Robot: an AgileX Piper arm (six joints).
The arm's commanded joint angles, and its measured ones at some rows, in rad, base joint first. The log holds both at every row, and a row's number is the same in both.
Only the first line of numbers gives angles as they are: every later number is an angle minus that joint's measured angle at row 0.
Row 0, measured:
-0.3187 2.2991 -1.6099 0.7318 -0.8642 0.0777
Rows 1 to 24, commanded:
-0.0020 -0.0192 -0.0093 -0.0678 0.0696 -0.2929
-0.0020 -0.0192 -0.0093 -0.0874 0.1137 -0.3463
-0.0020 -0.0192 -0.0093 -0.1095 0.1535 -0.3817
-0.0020 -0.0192 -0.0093 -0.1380 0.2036 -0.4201
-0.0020 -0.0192 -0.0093 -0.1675 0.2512 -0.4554
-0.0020 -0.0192 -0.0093 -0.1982 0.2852 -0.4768
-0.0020 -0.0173 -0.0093 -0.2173 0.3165 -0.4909
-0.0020 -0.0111 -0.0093 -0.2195 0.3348 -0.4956
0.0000 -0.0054 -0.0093 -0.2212 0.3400 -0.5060
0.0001 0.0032 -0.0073 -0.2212 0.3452 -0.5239
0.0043 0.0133 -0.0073 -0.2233 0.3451 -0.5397
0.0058 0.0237 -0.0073 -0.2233 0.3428 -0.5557
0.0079 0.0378 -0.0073 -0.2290 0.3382 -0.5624
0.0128 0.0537 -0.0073 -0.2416 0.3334 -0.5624
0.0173 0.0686 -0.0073 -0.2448 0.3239 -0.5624
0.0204 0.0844 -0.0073 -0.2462 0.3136 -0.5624
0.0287 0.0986 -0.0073 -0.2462 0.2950 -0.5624
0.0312 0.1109 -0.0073 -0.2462 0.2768 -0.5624
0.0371 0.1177 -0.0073 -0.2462 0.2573 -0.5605
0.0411 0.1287 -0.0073 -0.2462 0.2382 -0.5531
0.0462 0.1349 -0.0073 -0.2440 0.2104 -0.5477
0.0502 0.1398 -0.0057 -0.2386 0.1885 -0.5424
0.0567 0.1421 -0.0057 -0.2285 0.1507 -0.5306
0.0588 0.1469 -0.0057 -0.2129 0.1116 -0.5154
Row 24, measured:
0.0423 0.1501 0.0000 -0.2214 0.2780 -0.5481
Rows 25 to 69, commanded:
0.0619 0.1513 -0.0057 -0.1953 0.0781 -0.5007
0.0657 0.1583 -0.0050 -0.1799 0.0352 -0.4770
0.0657 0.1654 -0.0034 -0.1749 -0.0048 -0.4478
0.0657 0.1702 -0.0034 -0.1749 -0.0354 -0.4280
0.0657 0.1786 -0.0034 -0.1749 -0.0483 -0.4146
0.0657 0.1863 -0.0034 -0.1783 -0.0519 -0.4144
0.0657 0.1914 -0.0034 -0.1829 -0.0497 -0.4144
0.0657 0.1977 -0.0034 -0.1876 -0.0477 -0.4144
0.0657 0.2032 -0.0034 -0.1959 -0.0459 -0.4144
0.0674 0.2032 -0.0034 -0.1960 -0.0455 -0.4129
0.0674 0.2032 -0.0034 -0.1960 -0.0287 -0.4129
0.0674 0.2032 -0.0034 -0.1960 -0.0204 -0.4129
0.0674 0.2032 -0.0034 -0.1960 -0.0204 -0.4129
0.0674 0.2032 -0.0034 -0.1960 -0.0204 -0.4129
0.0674 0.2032 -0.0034 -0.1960 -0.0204 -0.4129
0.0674 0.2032 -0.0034 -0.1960 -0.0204 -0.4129
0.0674 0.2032 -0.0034 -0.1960 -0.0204 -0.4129
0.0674 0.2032 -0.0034 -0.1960 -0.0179 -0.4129
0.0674 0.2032 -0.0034 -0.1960 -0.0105 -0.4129
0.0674 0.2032 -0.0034 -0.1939 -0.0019 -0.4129
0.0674 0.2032 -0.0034 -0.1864 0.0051 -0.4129
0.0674 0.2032 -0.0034 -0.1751 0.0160 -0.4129
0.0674 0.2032 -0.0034 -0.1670 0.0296 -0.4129
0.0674 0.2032 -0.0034 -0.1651 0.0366 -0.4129
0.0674 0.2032 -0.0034 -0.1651 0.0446 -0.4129
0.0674 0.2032 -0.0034 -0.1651 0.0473 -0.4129
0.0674 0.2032 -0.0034 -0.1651 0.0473 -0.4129
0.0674 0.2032 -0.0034 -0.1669 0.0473 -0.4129
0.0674 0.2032 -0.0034 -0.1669 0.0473 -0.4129
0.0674 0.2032 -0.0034 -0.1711 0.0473 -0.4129
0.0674 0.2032 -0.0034 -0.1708 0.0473 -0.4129
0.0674 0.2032 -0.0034 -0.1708 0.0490 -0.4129
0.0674 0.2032 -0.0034 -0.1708 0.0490 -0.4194
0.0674 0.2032 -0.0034 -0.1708 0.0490 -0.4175
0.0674 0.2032 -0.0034 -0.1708 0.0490 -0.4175
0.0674 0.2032 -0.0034 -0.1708 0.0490 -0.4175
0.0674 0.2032 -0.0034 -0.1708 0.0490 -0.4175
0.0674 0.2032 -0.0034 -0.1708 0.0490 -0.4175
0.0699 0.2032 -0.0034 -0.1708 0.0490 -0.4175
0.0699 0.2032 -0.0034 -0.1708 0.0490 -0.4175
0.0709 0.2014 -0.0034 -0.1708 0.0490 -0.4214
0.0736 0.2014 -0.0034 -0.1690 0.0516 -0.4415
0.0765 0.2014 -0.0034 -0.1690 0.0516 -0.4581
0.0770 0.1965 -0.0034 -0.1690 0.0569 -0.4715
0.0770 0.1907 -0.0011 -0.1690 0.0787 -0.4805
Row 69, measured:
0.0689 0.2154 -0.0004 -0.1600 0.0592 -0.4323
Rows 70 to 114, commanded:
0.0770 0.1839 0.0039 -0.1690 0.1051 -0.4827
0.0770 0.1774 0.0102 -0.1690 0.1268 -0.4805
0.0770 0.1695 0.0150 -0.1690 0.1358 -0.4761
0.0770 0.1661 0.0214 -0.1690 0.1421 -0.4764
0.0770 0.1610 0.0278 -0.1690 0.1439 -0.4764
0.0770 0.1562 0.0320 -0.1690 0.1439 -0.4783
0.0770 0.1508 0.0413 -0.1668 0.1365 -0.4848
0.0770 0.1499 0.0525 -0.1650 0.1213 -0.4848
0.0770 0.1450 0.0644 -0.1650 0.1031 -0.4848
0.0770 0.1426 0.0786 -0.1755 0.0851 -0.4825
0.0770 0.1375 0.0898 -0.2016 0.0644 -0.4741
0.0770 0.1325 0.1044 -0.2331 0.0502 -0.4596
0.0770 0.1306 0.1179 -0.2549 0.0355 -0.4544
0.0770 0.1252 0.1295 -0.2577 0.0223 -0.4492
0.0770 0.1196 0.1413 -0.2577 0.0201 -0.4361
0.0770 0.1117 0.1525 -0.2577 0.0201 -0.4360
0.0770 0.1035 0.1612 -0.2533 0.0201 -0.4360
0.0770 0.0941 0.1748 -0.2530 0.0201 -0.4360
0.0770 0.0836 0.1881 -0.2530 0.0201 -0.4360
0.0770 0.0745 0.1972 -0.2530 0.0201 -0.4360
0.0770 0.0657 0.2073 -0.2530 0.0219 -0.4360
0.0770 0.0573 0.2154 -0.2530 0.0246 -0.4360
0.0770 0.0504 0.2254 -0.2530 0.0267 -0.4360
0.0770 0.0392 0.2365 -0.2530 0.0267 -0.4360
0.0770 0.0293 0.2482 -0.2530 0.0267 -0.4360
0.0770 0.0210 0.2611 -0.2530 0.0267 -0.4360
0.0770 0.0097 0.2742 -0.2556 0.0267 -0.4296
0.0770 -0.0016 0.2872 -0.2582 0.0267 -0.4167
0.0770 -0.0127 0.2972 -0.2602 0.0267 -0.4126
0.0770 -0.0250 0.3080 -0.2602 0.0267 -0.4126
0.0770 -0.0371 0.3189 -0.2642 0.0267 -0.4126
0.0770 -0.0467 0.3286 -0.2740 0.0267 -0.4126
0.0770 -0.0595 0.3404 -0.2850 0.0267 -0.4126
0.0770 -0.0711 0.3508 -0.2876 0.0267 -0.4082
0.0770 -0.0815 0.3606 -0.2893 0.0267 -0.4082
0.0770 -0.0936 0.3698 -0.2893 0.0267 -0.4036
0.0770 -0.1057 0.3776 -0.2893 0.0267 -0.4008
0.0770 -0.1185 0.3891 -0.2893 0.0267 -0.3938
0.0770 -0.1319 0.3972 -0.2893 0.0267 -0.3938
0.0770 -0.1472 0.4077 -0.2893 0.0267 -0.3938
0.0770 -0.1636 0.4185 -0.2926 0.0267 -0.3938
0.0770 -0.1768 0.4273 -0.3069 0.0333 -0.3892
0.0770 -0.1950 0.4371 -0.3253 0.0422 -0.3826
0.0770 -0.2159 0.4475 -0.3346 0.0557 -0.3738
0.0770 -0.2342 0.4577 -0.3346 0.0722 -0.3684
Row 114, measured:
0.0726 -0.1608 0.4231 -0.2873 0.0402 -0.3888
